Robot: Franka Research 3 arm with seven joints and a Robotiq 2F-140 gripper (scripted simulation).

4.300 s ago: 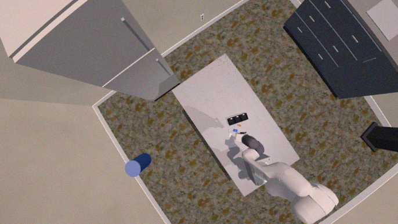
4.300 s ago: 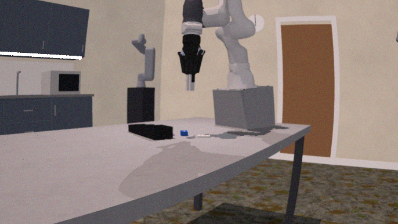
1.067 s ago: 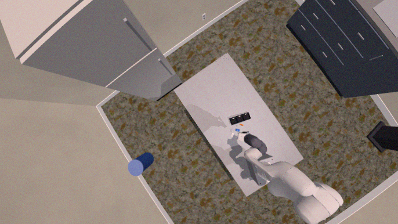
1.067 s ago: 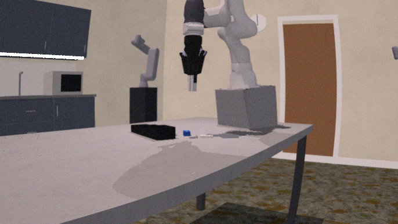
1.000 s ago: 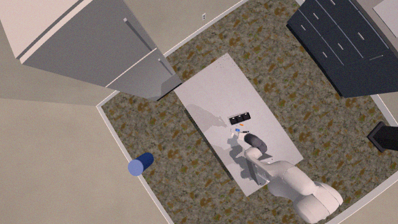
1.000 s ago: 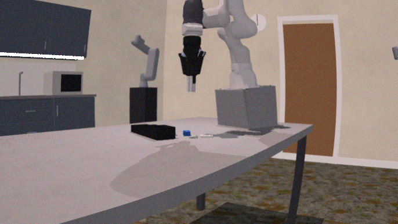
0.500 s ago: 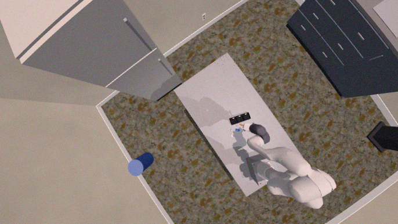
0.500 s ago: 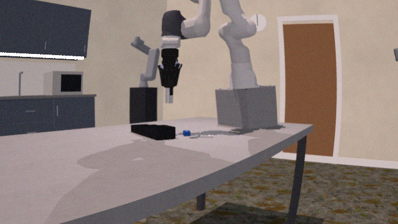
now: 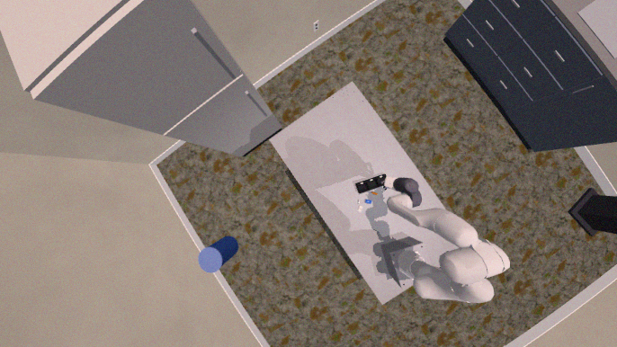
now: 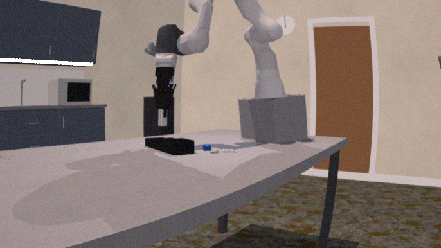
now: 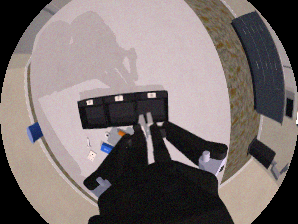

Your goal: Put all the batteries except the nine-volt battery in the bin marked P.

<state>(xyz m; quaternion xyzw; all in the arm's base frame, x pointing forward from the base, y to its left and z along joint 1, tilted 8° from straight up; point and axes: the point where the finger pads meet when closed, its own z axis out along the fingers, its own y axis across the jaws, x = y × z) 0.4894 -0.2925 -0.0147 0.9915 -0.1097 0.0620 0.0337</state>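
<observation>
Right now my hand is 100 mm above the black bin, 50 mm to the right of it and 40 mm short of it. From my hand the other things lie so: orange battery: 110 mm below, 90 mm to the left, 40 mm behind; thin pale stick: 240 mm to the left, 110 mm below; small blue block: 170 mm to the left, 110 mm below, 60 mm behind.
</observation>
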